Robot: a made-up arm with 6 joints.
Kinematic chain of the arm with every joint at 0, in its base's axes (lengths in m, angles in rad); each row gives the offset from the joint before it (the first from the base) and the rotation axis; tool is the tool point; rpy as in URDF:
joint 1: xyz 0 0 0.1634 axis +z
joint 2: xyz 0 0 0 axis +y
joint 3: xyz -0.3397 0 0.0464 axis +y
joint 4: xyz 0.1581 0 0.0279 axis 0.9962 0 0.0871
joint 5: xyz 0 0 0 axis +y
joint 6: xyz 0.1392 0 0.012 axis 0.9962 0 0.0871
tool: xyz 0 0 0 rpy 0 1.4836 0
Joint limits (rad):
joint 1: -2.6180..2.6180
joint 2: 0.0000..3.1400
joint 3: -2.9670..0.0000
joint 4: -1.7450..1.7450
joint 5: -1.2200..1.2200
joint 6: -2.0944..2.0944
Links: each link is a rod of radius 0.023 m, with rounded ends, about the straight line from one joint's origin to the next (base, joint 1, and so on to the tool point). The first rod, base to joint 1, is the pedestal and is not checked.
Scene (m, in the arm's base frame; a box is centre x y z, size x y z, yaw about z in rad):
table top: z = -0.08
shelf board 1: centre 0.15 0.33 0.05 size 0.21 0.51 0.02 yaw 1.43
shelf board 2: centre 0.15 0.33 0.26 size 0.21 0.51 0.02 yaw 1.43
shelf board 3: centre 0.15 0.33 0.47 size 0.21 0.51 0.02 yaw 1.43
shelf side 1: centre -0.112 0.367 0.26 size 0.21 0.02 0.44 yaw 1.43
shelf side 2: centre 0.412 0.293 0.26 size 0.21 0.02 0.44 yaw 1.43
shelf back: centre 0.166 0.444 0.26 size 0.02 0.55 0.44 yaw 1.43
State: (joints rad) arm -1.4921 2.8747 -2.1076 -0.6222 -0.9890 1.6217
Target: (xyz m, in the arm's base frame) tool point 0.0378 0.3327 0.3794
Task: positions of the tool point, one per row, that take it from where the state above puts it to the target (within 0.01 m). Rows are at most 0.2 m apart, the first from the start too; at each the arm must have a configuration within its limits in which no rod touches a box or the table.
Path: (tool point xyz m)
1: 0.2701 -0.5083 0.2119
2: 0.3830 -0.3809 0.2731
3: 0.4372 -0.2254 0.3249
4: 0.4275 -0.0685 0.3649
5: 0.3608 0.0641 0.3913
6: 0.2539 0.1523 0.4028
7: 0.1300 0.1857 0.3988
8: 0.0140 0.1648 0.3794
9: 0.0349 0.2143 0.3928
10: 0.0438 0.2718 0.3928
11: 0.0378 0.3327 0.3794

